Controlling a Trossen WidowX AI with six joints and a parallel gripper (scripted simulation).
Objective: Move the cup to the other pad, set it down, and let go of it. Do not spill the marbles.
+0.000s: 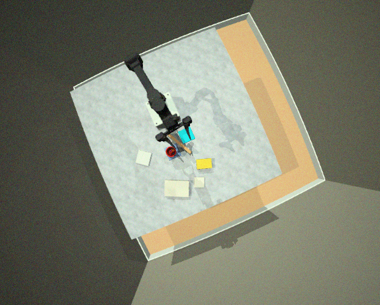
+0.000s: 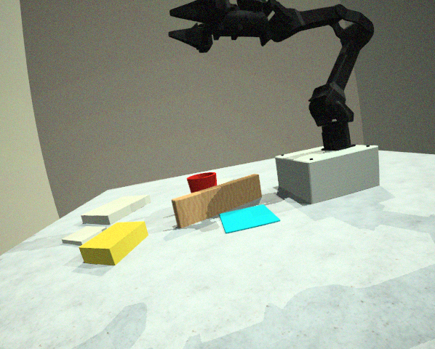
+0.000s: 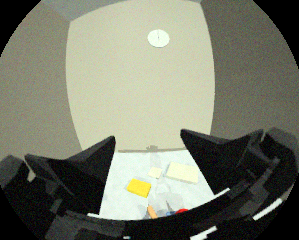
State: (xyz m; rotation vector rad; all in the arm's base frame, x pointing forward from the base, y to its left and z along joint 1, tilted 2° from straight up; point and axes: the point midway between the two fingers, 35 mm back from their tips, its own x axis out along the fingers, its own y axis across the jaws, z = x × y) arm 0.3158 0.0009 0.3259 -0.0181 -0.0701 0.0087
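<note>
Now: gripper tip 20 mm past the red cup, 110 mm to the left of it and 370 mm above it. Round my gripper tip: cyan pad 80 mm behind, 50 mm to the left, 420 mm below; wooden block 50 mm behind, 20 mm to the right, 390 mm below; light blue pad 20 mm behind, 100 mm to the right, 420 mm below.
</note>
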